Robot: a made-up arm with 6 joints.
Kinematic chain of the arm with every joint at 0, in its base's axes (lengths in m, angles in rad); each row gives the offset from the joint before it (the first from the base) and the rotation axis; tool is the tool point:
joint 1: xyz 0 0 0.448 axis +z
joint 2: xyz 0 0 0 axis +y
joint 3: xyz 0 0 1.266 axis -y
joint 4: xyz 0 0 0 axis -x
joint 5: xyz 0.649 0 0 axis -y
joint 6: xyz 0 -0.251 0 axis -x
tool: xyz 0 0 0
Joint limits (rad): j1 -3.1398..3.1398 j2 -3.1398..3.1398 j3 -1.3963..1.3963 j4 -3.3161..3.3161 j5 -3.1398..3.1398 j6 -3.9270..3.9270
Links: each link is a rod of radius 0.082 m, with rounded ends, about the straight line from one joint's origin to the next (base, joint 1, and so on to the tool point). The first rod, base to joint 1, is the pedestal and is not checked.
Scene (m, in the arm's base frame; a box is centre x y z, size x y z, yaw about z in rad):
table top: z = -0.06
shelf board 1: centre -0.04 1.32 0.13 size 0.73 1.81 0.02 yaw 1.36
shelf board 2: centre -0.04 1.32 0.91 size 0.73 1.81 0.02 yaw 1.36
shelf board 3: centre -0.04 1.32 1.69 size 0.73 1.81 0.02 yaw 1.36
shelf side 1: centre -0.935 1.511 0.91 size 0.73 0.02 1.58 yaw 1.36
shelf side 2: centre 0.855 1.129 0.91 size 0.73 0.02 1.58 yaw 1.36
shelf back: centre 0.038 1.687 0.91 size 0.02 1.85 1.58 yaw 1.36
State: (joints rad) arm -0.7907 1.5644 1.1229 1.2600 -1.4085 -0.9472
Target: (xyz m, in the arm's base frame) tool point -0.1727 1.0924 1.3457
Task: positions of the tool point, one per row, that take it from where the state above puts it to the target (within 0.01 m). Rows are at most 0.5 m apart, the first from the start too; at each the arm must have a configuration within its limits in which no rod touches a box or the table.
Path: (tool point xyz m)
1: 1.5274 -1.1512 0.7172
2: 1.5990 -0.7960 1.0152
3: 1.5249 -0.4330 1.2687
4: 1.3183 -0.1157 1.4600
5: 1.0121 0.1121 1.5758
6: 0.6536 0.2246 1.6074
7: 0.2954 0.2174 1.5524
8: -0.0140 0.1076 1.4132
9: 0.1231 0.2922 1.4887
10: 0.1608 0.5563 1.5037
11: 0.0641 0.8454 1.4558
12: -0.1727 1.0924 1.3457

